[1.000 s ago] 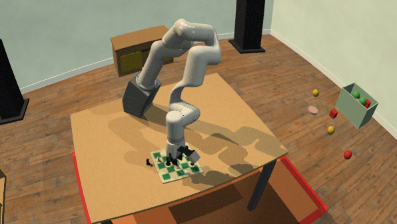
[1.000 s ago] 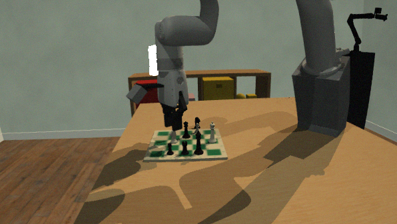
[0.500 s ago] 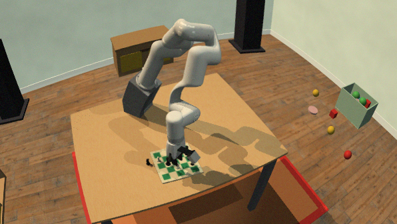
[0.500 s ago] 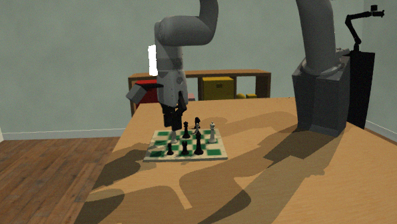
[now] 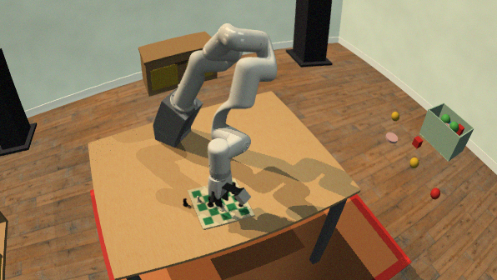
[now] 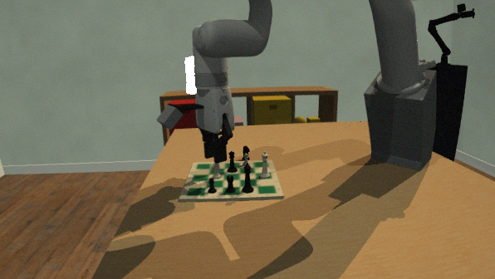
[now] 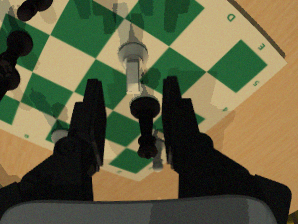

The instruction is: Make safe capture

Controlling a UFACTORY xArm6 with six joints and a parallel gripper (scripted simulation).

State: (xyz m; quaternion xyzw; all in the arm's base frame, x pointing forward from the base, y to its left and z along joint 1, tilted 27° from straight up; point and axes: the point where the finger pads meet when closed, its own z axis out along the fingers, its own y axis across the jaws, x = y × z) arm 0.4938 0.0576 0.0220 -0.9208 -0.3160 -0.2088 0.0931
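Right now my hand is 3 cm past the black piece, 4 cm to the left of it and 4 cm above it. Round my hand: green-and-cream chessboard 4 cm behind, 7 cm below; white pawn 7 cm behind, 8 cm to the right, 5 cm below.
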